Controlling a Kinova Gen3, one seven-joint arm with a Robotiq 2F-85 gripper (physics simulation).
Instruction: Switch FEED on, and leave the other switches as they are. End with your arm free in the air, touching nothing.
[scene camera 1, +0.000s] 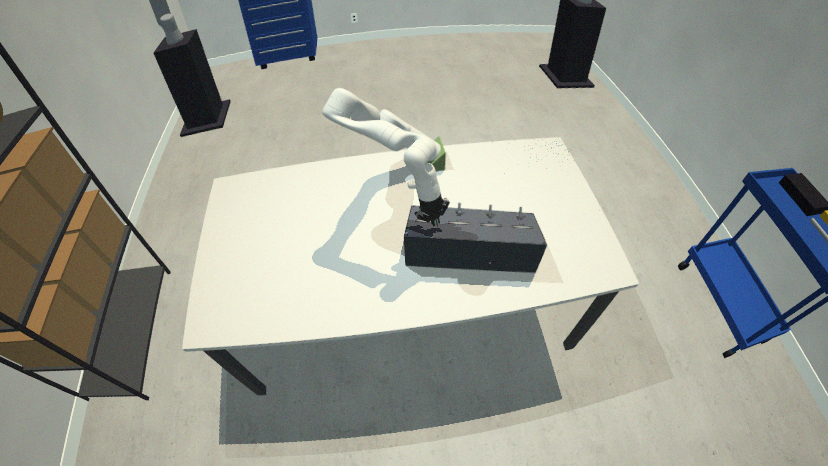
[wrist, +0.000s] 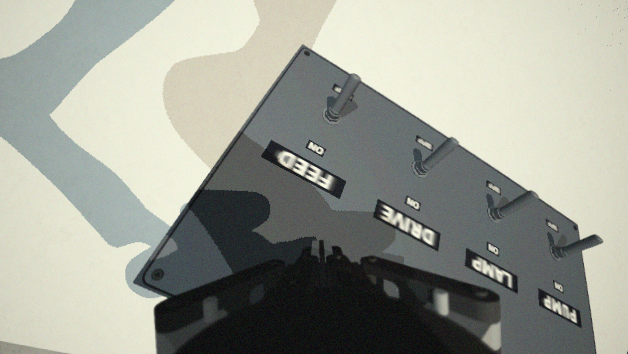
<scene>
same spot on dark switch box: (wrist: 294, 172) = (scene camera 1: 424, 221)
</scene>
